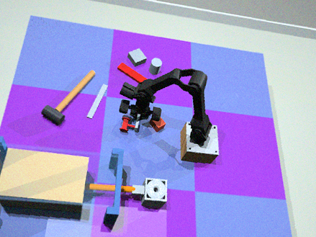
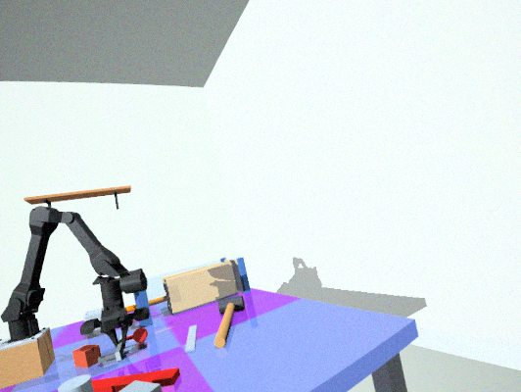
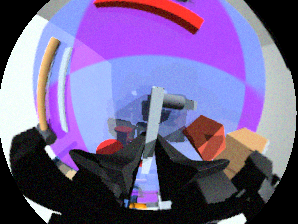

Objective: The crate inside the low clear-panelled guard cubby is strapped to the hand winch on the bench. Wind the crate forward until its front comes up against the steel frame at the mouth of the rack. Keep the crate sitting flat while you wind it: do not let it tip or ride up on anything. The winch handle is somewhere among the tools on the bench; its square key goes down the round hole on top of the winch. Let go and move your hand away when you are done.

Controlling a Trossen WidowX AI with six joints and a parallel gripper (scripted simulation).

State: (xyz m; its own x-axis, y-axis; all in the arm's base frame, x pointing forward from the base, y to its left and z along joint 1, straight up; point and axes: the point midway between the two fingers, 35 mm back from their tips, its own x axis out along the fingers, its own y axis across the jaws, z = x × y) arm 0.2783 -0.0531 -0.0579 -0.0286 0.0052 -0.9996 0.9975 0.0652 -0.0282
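The red knob lies 50 mm to the left of my gripper tip, 40 mm ahead of it and 10 mm above it. The rest, counted from my gripper tip: winch handle 10 mm to the left, 10 mm ahead, 10 mm above; red bar 230 mm to the right, 60 mm ahead, 10 mm below; grey strip 210 mm ahead, 40 mm to the right, 10 mm below.
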